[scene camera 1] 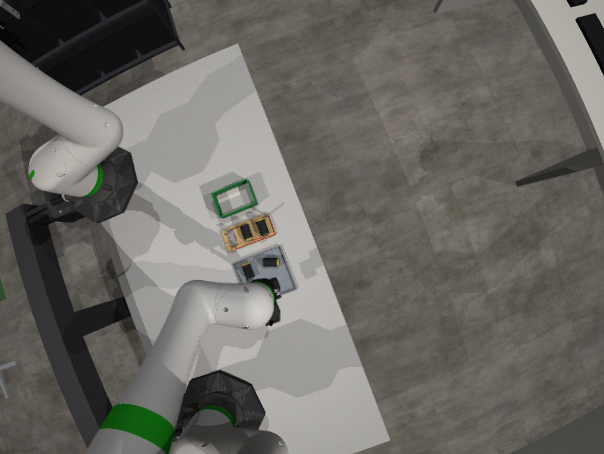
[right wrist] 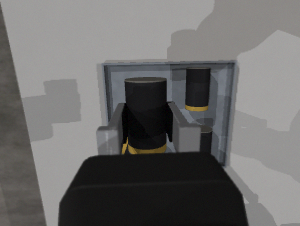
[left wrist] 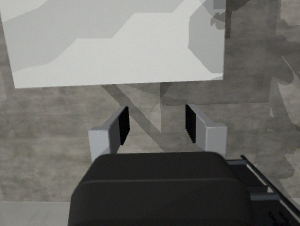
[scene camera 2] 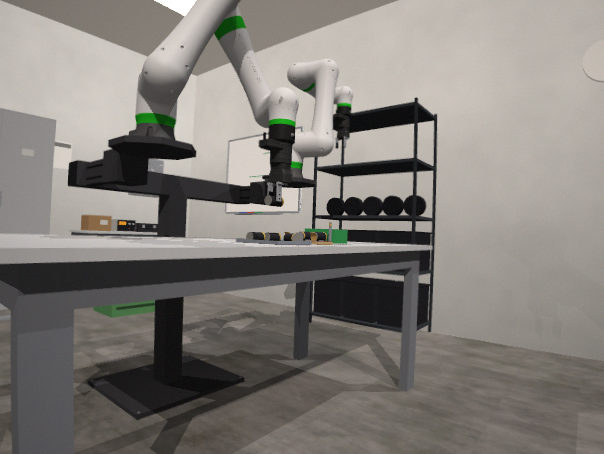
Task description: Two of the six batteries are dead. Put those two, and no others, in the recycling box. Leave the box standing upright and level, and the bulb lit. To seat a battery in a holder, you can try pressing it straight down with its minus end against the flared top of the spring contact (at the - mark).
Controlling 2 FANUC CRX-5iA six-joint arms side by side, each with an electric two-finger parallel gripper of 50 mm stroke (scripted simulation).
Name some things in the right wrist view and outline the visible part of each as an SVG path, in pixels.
My right gripper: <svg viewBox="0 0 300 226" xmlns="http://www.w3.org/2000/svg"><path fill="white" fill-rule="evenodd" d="M242 193L213 155L208 152L200 152L200 126L197 123L188 123L173 101L166 103L166 132L169 142L173 142L176 152L122 154L123 143L126 144L128 136L128 113L126 103L118 103L108 126L99 126L96 131L98 155L83 161L59 203L58 226L249 226Z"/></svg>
A grey tray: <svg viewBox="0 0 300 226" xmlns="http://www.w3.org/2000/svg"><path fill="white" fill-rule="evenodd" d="M167 135L167 149L165 153L176 152L173 142L169 142ZM237 60L101 63L107 126L118 103L126 103L124 79L135 77L167 78L167 102L173 101L188 123L197 123L198 125L209 126L213 129L211 154L223 168L227 168ZM211 67L207 111L193 112L185 109L186 68Z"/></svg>
